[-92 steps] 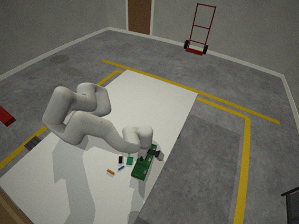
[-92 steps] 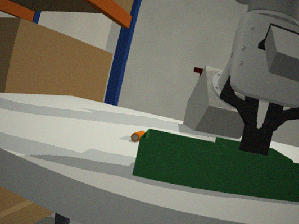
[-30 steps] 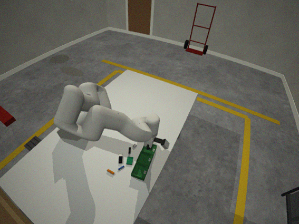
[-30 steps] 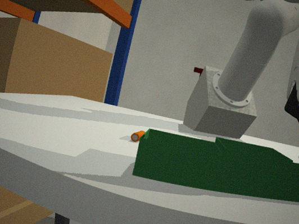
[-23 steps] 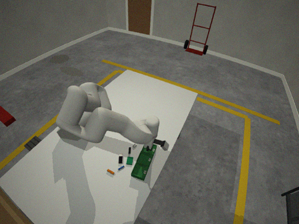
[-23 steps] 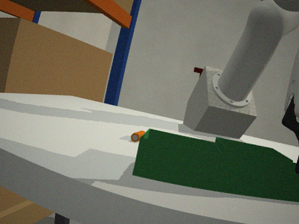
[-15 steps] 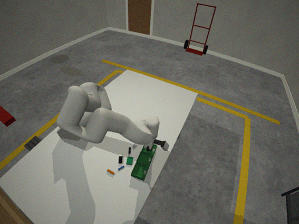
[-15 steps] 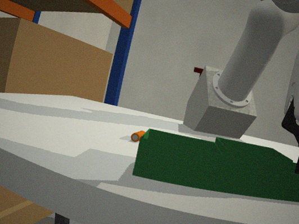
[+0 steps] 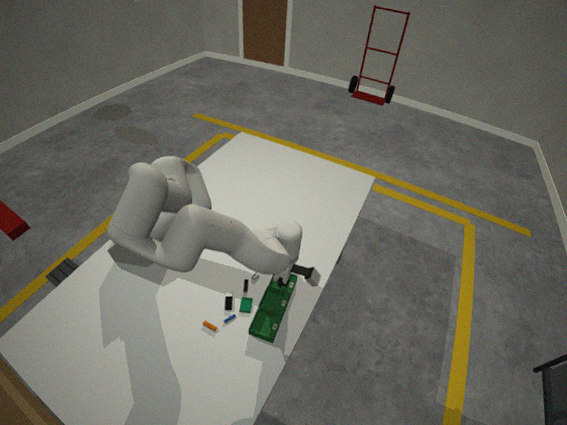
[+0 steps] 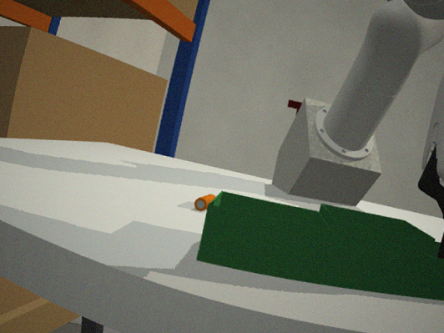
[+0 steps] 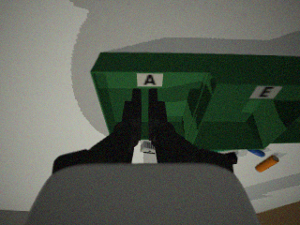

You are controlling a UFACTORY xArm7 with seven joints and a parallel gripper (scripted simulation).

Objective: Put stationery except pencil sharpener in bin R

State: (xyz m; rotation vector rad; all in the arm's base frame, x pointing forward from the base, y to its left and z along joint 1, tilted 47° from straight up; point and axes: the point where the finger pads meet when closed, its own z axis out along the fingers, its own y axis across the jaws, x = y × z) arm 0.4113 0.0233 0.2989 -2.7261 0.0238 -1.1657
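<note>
Right now the small green block is 80 mm behind my hand, 130 mm to the right of it and 30 mm below it. The rest, counted from my hand: grey pencil sharpener: 110 mm behind, 20 mm to the right, 30 mm below; then black cylinder: 120 mm behind, 60 mm to the right, 30 mm below; then black block: 150 mm behind, 140 mm to the right, 30 mm below.
</note>
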